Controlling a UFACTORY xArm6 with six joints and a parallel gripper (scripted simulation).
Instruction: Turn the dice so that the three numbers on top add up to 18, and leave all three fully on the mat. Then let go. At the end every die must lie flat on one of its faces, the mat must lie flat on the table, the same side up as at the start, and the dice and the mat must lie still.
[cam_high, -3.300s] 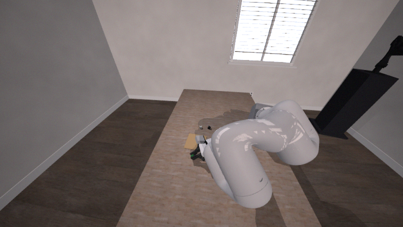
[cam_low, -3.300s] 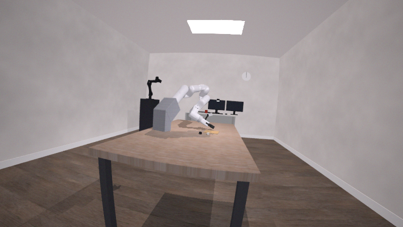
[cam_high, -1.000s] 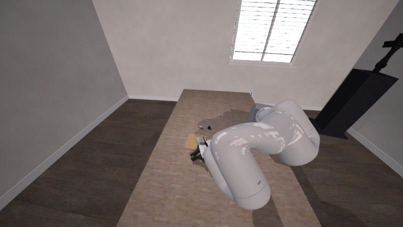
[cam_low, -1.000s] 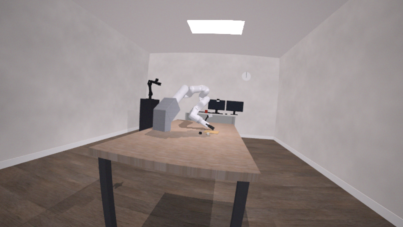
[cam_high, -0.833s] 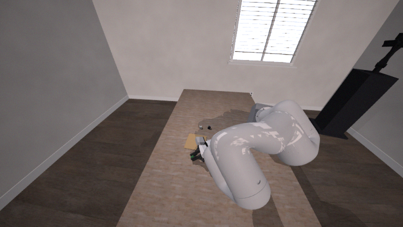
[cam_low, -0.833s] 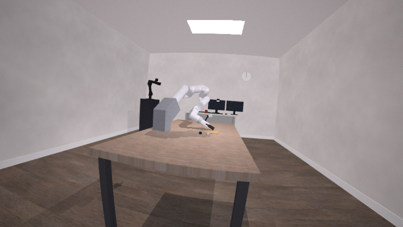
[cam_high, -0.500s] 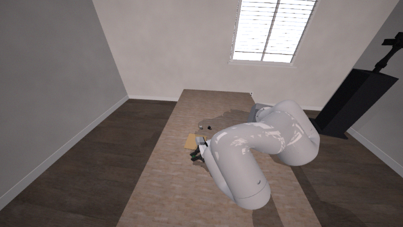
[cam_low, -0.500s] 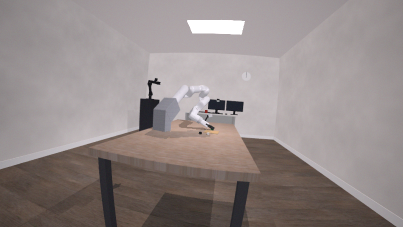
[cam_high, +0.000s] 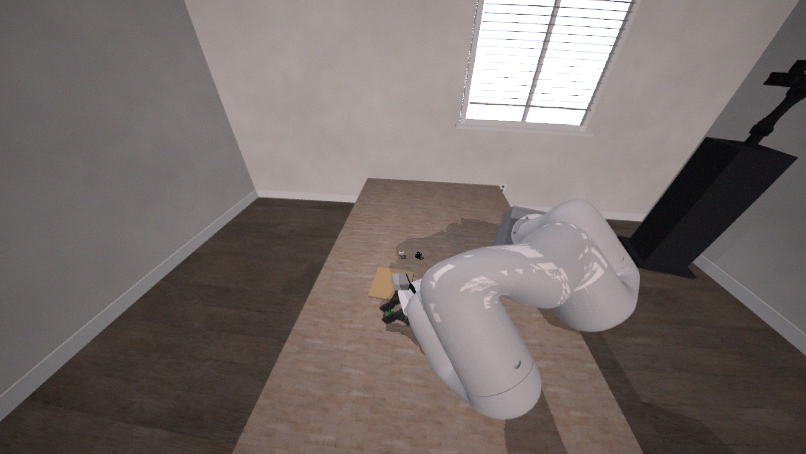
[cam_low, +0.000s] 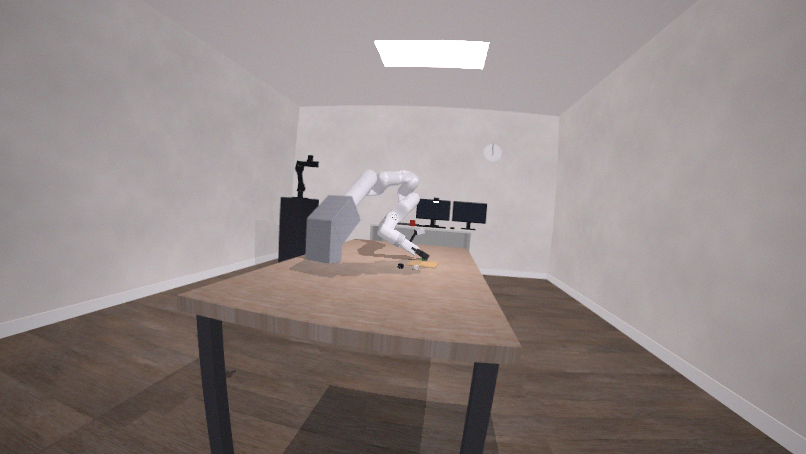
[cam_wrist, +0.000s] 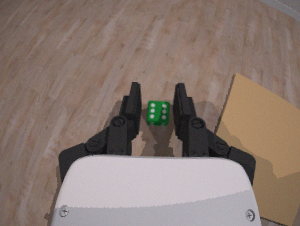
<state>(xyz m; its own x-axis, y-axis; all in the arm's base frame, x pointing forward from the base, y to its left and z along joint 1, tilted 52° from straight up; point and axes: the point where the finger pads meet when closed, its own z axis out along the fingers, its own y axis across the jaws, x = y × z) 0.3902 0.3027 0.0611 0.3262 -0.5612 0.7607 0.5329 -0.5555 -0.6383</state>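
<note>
Right now my hand is 1 cm above the green die. Round my hand: black die 30 cm to the right, 2 cm behind, 1 cm below; then mat 13 cm to the right, 4 cm ahead, 2 cm below; then white die 28 cm to the right, 5 cm ahead, 1 cm below.
</note>
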